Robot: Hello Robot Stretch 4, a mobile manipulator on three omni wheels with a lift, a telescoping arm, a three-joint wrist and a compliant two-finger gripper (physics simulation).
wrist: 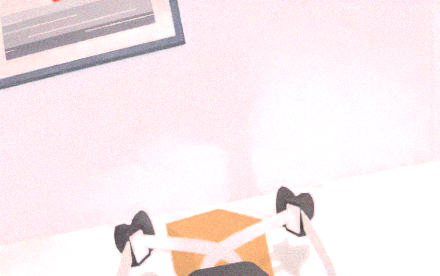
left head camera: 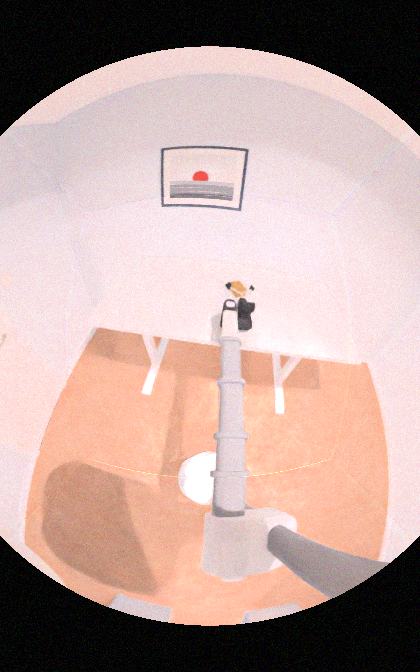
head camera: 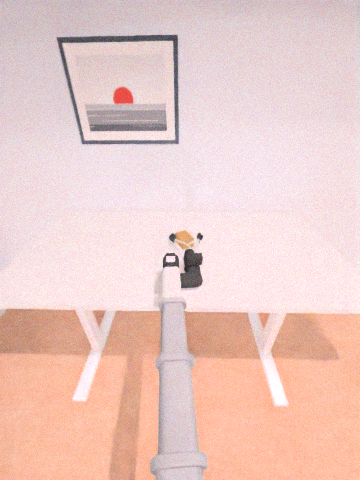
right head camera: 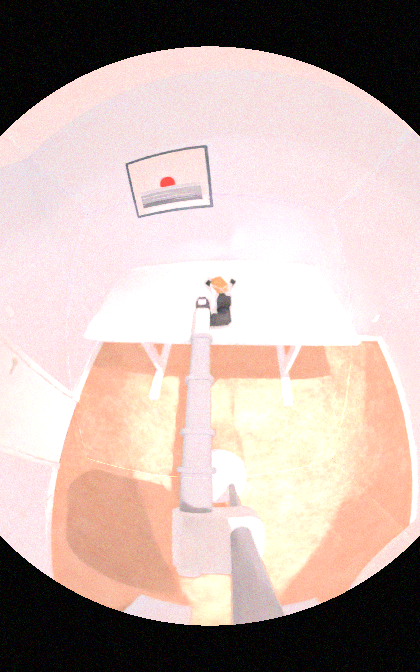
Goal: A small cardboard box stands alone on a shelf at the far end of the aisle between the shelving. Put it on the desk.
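Places are measured from the robot's base along level axes (x back, y up, z left), in metres.
Where they show: gripper, fingertip midpoint: (wrist: 215, 214) (head camera: 185, 234).
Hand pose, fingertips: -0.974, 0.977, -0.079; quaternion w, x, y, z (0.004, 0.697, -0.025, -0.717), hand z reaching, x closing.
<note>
After its pixels a point has its place, as x, y, z.
The small orange-brown cardboard box (head camera: 183, 234) @(-0.981, 0.972, -0.069) (left head camera: 238, 291) (right head camera: 219, 287) (wrist: 215, 230) @(-0.939, 0.972, -0.079) is on the white desk (head camera: 100, 275) @(-0.765, 0.922, 0.295) (left head camera: 150, 305) (right head camera: 145, 315) (wrist: 380, 225) @(-1.007, 0.922, -0.247), in from its front edge. My gripper (head camera: 186, 237) @(-0.974, 0.977, -0.079) (left head camera: 240, 287) (right head camera: 220, 282) (wrist: 215, 214) @(-0.974, 0.977, -0.079) is open around the box. In the wrist view a gap shows between each fingertip and the box's sides, wider on the right. The finger linkages and the dark gripper body hide the near, lower part of the box, so its bottom edge does not show there.
A framed picture (head camera: 176, 90) @(-1.367, 1.573, -0.063) (left head camera: 163, 177) (right head camera: 210, 175) (wrist: 95, 60) @(-1.389, 1.333, 0.164) hangs on the wall behind the desk, up and to the left. My extended arm (head camera: 176, 410) @(-0.239, 1.077, 0.000) (left head camera: 231, 410) (right head camera: 198, 405) reaches over the desk's front edge. White desk legs stand on both sides of it.
</note>
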